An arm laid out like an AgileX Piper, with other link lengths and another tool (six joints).
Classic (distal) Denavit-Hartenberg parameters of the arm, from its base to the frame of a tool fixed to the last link. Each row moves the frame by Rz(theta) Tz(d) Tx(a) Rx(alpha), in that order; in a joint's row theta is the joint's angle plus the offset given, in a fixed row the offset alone. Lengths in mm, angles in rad.
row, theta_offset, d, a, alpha
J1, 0, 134.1, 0, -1.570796
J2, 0.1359, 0, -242.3, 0
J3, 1.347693, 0, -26.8, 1.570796
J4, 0, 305.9, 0, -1.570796
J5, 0, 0, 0, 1.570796
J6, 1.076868, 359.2, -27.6, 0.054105
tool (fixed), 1.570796, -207.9, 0, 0
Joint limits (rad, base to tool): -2.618..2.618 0..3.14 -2.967..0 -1.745..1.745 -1.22..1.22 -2.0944..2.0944
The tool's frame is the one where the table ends.
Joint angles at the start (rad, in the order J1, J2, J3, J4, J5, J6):
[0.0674, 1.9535, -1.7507, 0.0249, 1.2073, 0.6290]
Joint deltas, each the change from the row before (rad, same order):
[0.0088, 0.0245, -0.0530, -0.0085, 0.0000, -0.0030]
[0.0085, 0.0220, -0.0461, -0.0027, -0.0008, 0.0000]
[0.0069, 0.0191, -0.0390, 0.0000, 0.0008, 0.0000]
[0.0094, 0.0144, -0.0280, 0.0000, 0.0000, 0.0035]
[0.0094, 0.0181, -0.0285, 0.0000, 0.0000, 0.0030]
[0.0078, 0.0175, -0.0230, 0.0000, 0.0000, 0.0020]
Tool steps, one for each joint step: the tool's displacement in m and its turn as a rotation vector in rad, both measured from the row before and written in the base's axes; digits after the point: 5 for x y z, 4 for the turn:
[0.00947, 0.00371, 0.00731, -0.0072, -0.0291, 0.0126]
[0.00792, 0.00439, 0.00592, -0.0007, -0.0250, 0.0087]
[0.00626, 0.00396, 0.00461, 0.0017, -0.0190, 0.0069]
[0.00430, 0.00509, 0.00295, 0.0024, -0.0134, 0.0061]
[0.00451, 0.00520, 0.00125, 0.0021, -0.0102, 0.0066]
[0.00377, 0.00440, -0.00050, 0.0013, -0.0054, 0.0059]

